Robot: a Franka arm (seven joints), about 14 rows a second.
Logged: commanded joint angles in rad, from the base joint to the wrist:
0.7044 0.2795 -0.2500 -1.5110 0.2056 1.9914 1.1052
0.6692 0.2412 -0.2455 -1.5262 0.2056 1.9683 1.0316
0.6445 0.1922 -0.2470 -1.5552 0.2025 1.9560 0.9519
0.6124 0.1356 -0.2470 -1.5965 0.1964 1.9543 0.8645
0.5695 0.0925 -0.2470 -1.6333 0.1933 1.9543 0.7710
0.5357 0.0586 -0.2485 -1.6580 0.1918 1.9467 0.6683
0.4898 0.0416 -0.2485 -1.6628 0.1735 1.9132 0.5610
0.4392 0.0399 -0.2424 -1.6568 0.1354 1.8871 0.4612
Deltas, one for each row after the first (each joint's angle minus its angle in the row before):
-0.0352 -0.0383 0.0045 -0.0152 0.0000 -0.0231 -0.0736
-0.0247 -0.0490 -0.0015 -0.0290 -0.0031 -0.0123 -0.0797
-0.0321 -0.0566 0.0000 -0.0413 -0.0061 -0.0017 -0.0874
-0.0429 -0.0431 0.0000 -0.0368 -0.0031 0.0000 -0.0935
-0.0338 -0.0339 -0.0015 -0.0247 -0.0015 -0.0076 -0.1027
-0.0459 -0.0170 0.0000 -0.0048 -0.0183 -0.0335 -0.1073
-0.0506 -0.0017 0.0061 0.0060 -0.0381 -0.0261 -0.0998

